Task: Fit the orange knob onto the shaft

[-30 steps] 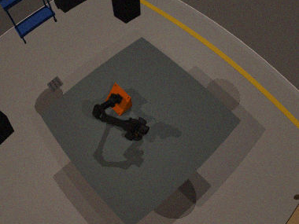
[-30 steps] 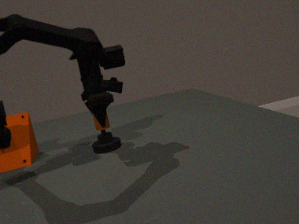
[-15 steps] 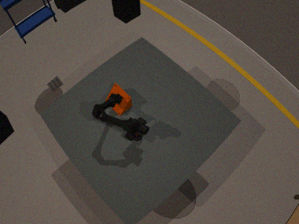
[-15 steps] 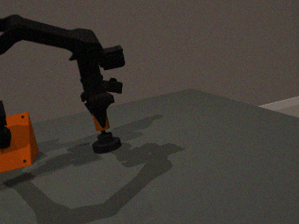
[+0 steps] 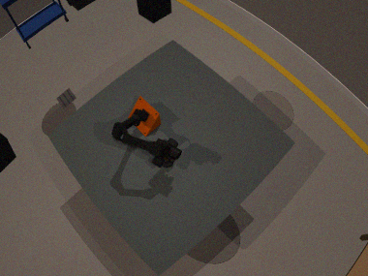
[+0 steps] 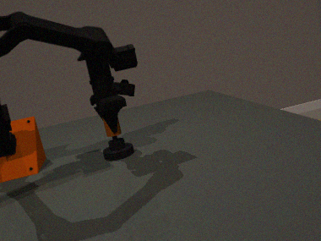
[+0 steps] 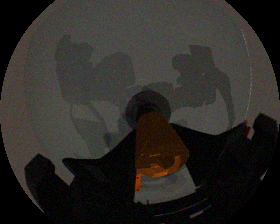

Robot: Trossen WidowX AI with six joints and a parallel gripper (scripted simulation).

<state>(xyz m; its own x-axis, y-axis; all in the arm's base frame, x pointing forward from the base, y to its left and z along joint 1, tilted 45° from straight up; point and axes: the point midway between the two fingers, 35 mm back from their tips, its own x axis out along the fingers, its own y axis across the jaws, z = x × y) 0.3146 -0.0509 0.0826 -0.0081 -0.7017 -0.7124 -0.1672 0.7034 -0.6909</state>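
My gripper tip is 20 mm below the knob. Round my gripper tip: dark pedestal (40 mm below).
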